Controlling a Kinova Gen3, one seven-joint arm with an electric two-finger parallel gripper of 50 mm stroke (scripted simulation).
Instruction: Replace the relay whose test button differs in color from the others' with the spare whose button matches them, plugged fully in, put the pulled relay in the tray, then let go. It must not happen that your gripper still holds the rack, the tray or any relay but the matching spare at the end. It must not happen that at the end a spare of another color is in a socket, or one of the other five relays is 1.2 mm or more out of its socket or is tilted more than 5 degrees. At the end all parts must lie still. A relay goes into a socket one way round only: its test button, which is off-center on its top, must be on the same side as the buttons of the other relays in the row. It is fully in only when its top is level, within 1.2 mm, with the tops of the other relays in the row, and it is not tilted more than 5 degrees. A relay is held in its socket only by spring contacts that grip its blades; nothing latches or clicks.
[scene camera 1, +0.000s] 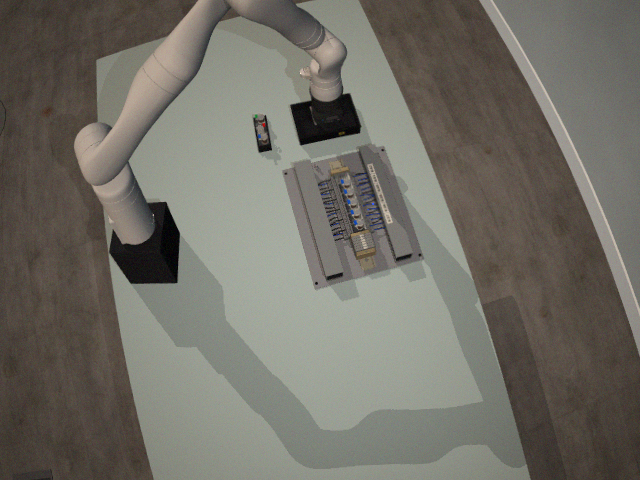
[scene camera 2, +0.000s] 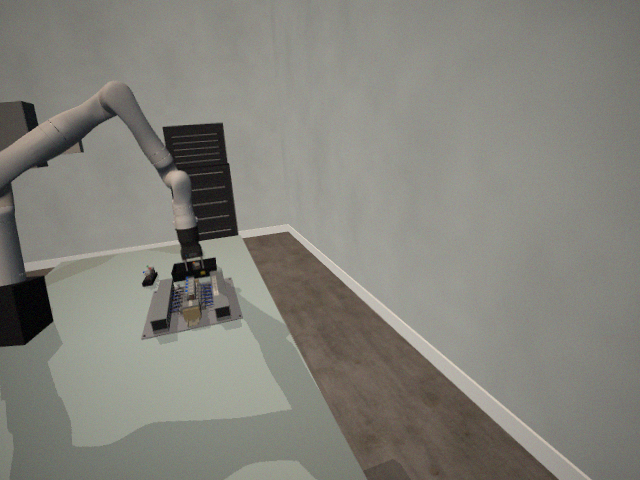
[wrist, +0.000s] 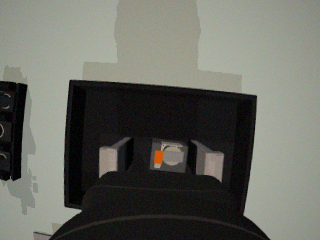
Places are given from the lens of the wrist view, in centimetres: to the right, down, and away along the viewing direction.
my gripper (wrist: 160, 150): 0, 3, 18
black tray (wrist: 99, 113): -6, -1, 19
